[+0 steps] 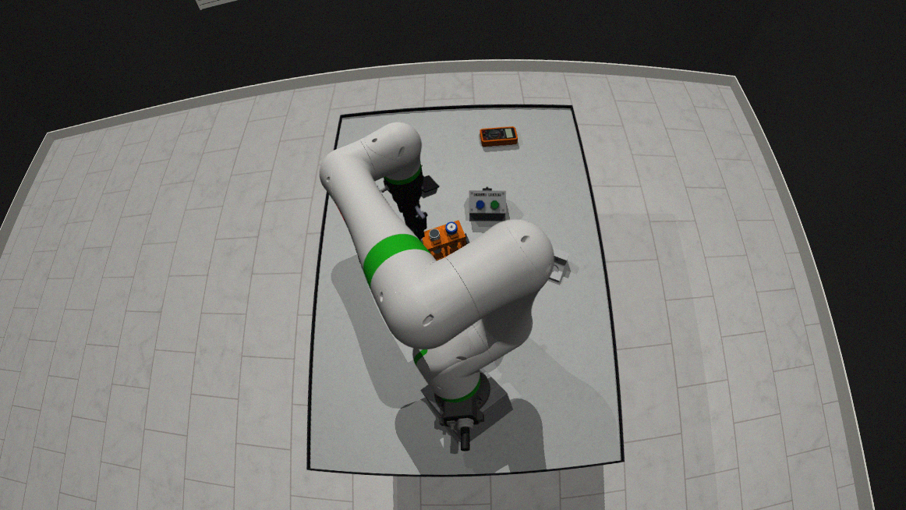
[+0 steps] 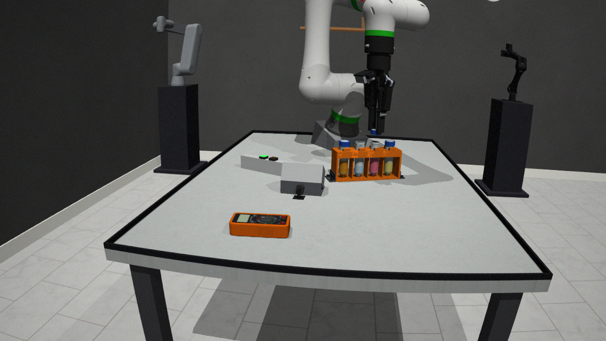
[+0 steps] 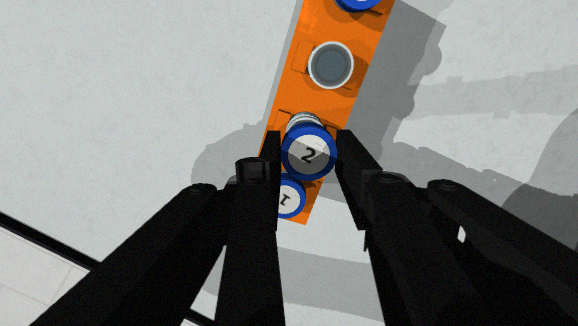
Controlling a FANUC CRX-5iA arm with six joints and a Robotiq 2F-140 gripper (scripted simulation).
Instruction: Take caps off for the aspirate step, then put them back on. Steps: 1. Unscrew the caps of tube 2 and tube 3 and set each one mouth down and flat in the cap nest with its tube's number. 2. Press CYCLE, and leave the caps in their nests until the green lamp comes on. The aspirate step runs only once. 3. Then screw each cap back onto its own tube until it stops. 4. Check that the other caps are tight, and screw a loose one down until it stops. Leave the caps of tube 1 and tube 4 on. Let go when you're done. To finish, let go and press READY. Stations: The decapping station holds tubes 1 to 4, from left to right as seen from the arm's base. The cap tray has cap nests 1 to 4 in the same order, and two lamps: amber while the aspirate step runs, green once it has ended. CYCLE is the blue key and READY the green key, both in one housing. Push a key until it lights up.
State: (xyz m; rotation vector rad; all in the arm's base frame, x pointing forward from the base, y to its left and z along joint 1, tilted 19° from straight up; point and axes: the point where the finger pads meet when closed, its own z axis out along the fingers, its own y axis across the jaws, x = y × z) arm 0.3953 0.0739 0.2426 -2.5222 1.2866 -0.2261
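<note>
The cap 1 lies 2 cm behind my hand, 5 cm to the left of it and 7 cm below it. From my hand the other things lie so: blue key: 14 cm ahead, 18 cm to the right, 12 cm below; cap 4: 3 cm ahead, 10 cm to the right, 7 cm below; cap 2: 3 cm below.
</note>
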